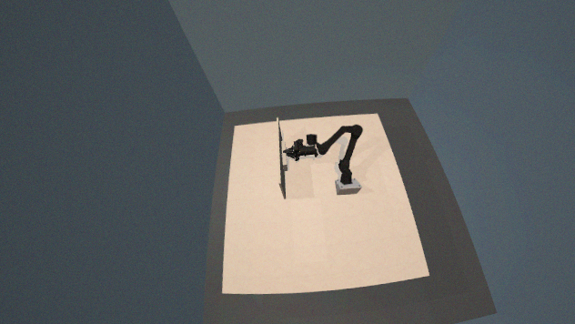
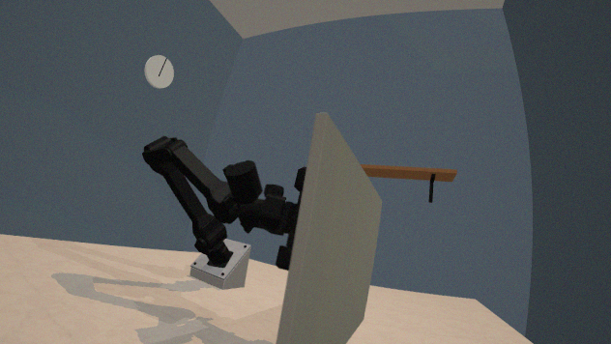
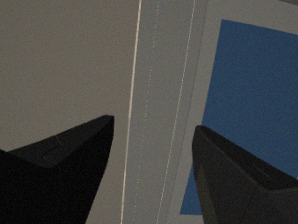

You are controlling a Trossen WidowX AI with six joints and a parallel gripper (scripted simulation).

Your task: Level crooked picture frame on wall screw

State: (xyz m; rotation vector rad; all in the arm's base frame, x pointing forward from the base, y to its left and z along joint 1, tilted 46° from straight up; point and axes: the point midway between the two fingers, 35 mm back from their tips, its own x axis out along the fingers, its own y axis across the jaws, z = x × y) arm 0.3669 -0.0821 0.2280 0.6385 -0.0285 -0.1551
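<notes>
Right now my gripper tip is 5 cm above the picture frame. The rest, counted from my gripper tip: wall panel 2 cm ahead, 1 cm to the left, 7 cm below.
</notes>
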